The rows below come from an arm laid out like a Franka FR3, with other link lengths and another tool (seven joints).
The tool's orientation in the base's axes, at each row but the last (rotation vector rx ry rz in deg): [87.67, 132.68, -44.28]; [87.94, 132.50, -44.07]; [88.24, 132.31, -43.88]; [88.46, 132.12, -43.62]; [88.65, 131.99, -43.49]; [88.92, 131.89, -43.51]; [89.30, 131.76, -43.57]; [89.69, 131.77, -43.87]
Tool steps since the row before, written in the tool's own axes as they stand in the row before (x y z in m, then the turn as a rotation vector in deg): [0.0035, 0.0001, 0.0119, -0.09, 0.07, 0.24]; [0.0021, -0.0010, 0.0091, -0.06, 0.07, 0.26]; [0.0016, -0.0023, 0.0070, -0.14, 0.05, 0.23]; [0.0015, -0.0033, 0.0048, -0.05, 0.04, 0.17]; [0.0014, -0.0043, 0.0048, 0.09, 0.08, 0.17]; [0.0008, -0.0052, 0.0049, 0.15, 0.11, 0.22]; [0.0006, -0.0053, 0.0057, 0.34, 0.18, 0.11]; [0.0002, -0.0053, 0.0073, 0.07, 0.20, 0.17]
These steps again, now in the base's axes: [-0.0022, -0.0039, -0.0115, 0.08, -0.18, -0.17]; [-0.0024, -0.0038, -0.0083, 0.07, -0.17, -0.21]; [-0.0032, -0.0034, -0.0059, 0.09, -0.22, -0.14]; [-0.0040, -0.0025, -0.0038, 0.04, -0.12, -0.13]; [-0.0048, -0.0028, -0.0035, 0.03, 0.00, -0.21]; [-0.0054, -0.0036, -0.0030, 0.03, 0.03, -0.29]; [-0.0055, -0.0042, -0.0036, 0.02, 0.26, -0.31]; [-0.0055, -0.0054, -0.0047, 0.14, 0.02, -0.23]
